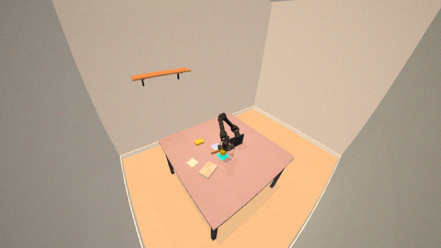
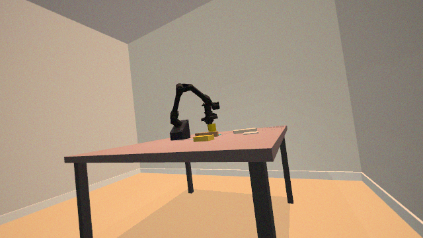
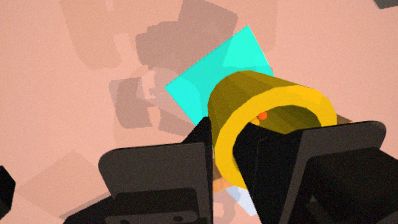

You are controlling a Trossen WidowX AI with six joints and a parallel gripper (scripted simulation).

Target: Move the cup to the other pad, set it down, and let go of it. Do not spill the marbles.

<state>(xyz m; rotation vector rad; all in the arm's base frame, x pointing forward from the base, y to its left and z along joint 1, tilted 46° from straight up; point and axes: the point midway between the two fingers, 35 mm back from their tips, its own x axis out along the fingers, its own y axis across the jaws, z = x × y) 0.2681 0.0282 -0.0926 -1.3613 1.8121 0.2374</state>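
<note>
The cyan pad lies 20 mm ahead of my gripper tip, 20 mm to the right of it and 70 mm below it. Also, from my gripper tip: yellow cup (20 mm ahead, 20 mm to the right); small marble (30 mm ahead, 30 mm to the right, 20 mm below); orange wooden bar (10 mm ahead, 100 mm to the right, 60 mm below).
</note>
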